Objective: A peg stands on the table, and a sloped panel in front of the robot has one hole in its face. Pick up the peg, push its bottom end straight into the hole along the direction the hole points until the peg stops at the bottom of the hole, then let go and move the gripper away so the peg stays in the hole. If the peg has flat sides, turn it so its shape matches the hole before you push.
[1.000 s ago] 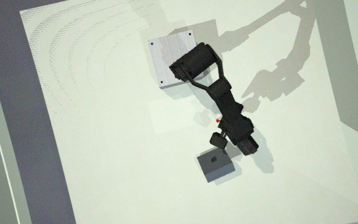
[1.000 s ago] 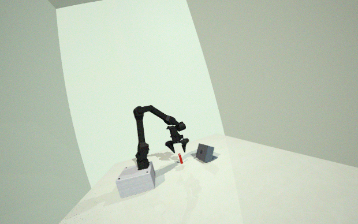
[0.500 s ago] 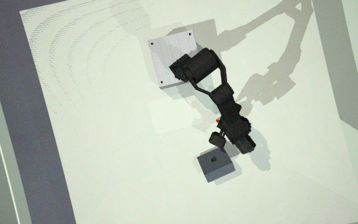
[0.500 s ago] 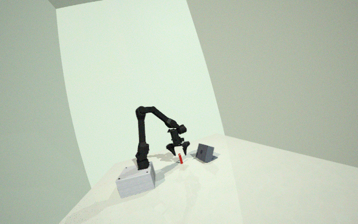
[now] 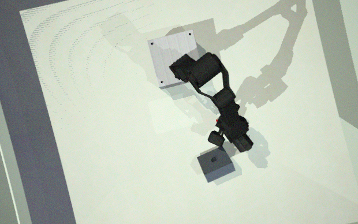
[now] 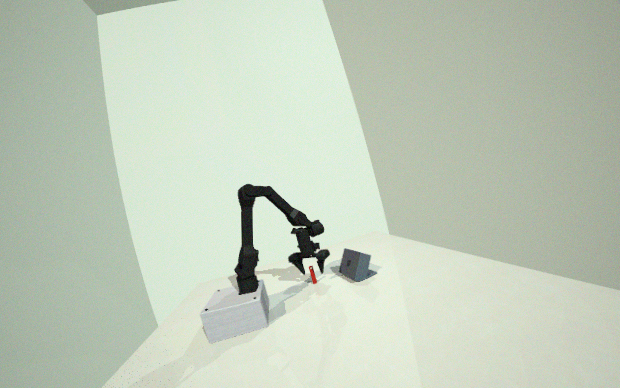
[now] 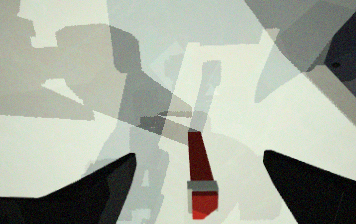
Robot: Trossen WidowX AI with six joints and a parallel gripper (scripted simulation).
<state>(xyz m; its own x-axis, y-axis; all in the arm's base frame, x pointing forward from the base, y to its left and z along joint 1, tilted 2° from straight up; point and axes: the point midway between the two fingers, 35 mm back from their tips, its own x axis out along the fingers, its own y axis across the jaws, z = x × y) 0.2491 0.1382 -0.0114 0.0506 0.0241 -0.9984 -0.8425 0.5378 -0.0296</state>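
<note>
My gripper tip is now 2 cm below the peg. The rest, counted from my gripper tip: panel 18 cm ahead, 5 cm to the right, 1 cm above.
</note>
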